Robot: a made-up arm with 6 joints. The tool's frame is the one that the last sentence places. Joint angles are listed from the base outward.
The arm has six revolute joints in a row. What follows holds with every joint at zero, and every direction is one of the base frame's. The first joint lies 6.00 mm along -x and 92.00 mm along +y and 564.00 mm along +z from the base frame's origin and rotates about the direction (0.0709, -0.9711, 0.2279). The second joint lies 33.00 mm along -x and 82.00 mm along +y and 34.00 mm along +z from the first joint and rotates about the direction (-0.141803, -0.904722, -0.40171). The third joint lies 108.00 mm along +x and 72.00 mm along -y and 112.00 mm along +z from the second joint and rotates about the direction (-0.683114, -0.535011, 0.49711). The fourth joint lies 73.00 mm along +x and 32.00 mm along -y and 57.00 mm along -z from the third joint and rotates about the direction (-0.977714, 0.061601, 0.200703). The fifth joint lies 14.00 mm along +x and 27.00 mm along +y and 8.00 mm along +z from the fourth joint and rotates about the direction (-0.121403, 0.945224, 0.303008). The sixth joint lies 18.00 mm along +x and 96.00 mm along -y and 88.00 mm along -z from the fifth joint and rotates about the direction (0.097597, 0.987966, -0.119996). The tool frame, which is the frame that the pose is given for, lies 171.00 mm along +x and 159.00 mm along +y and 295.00 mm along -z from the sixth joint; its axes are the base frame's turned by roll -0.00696, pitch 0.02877 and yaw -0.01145 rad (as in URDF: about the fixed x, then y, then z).
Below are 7 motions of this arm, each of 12 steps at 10 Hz.
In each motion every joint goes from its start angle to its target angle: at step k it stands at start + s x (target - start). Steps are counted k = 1, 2, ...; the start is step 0. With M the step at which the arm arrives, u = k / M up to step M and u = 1 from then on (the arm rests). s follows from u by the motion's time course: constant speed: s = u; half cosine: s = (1 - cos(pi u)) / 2; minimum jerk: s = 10 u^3 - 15 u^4 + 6 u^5.
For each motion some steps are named. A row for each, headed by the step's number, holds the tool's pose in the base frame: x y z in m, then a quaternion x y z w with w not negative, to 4 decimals.
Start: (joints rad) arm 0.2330 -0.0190 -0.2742 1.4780 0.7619 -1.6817
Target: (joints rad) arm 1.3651 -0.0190 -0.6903 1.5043 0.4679 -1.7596
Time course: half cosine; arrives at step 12
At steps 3, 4, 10, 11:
3: 0.3429 0.0828 0.4460 -0.4492 -0.2970 0.4934 0.6830
4: 0.3504 0.1081 0.4817 -0.4512 -0.3557 0.4788 0.6638
10: 0.2692 0.2595 0.7192 -0.4248 -0.6974 0.3753 0.4386
11: 0.2546 0.2686 0.7335 -0.4203 -0.7178 0.3674 0.4160

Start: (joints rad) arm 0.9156 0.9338 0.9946 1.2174 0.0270 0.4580
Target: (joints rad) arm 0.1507 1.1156 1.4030 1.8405 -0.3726 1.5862
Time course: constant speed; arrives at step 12
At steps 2, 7, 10, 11, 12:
2: -0.3908 -0.3057 0.8882 -0.4242 -0.3964 -0.7609 0.2897
7: -0.4463 -0.1878 0.9221 -0.4217 -0.3298 -0.8290 0.1615
10: -0.4415 -0.1062 0.9491 -0.4136 -0.3313 -0.8446 0.0761
11: -0.4336 -0.0799 0.9577 -0.4100 -0.3385 -0.8455 0.0486
12: -0.4230 -0.0546 0.9657 -0.4061 -0.3490 -0.8443 0.0222

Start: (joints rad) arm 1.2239 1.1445 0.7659 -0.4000 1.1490 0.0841
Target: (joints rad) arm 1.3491 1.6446 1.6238 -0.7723 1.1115 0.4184
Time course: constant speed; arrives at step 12
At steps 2, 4, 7, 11, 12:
2: 0.1095 -0.1194 0.6900 -0.1545 -0.5894 -0.2246 0.7604
4: 0.0727 -0.1564 0.6810 -0.1553 -0.5982 -0.2870 0.7318
7: 0.0173 -0.2044 0.6491 -0.1468 -0.5983 -0.3819 0.6889
11: -0.0485 -0.2494 0.5743 -0.1151 -0.5737 -0.5064 0.6334
12: -0.0622 -0.2565 0.5506 -0.1034 -0.5632 -0.5363 0.6200

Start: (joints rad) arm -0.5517 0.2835 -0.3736 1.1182 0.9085 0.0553
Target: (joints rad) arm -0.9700 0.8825 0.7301 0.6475 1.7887 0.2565
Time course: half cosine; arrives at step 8
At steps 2, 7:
2: -0.2184 -0.1637 0.5665 -0.4167 0.7277 -0.0876 0.5376
7: -0.1961 -0.0371 0.8400 -0.5162 0.7168 -0.3856 0.2667

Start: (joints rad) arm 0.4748 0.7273 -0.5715 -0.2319 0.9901 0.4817
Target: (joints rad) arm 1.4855 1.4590 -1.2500 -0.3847 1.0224 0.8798
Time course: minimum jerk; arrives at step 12
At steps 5, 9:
5: -0.0767 0.4037 0.4629 0.2535 0.0336 0.3798 0.8890
9: -0.1701 0.4226 0.3909 0.1173 -0.2356 0.6495 0.7134

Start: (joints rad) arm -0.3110 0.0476 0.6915 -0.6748 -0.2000 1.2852
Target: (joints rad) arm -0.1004 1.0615 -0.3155 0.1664 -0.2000 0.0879
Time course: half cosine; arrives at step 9
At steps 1, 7, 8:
1: 0.0987 0.2604 0.3237 0.1164 0.4886 0.0457 0.8635
7: 0.4173 -0.0235 0.5908 0.0164 -0.2899 -0.2532 0.9228
8: 0.4093 -0.0502 0.6382 0.0015 -0.3563 -0.2738 0.8933

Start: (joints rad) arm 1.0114 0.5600 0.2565 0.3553 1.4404 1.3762
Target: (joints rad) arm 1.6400 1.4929 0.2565 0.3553 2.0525 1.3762
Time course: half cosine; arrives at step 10
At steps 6, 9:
6: -0.1967 0.1599 0.2173 0.2067 0.4062 -0.2025 0.8668
9: -0.1253 0.2307 0.1623 0.2958 0.3268 -0.0824 0.8938

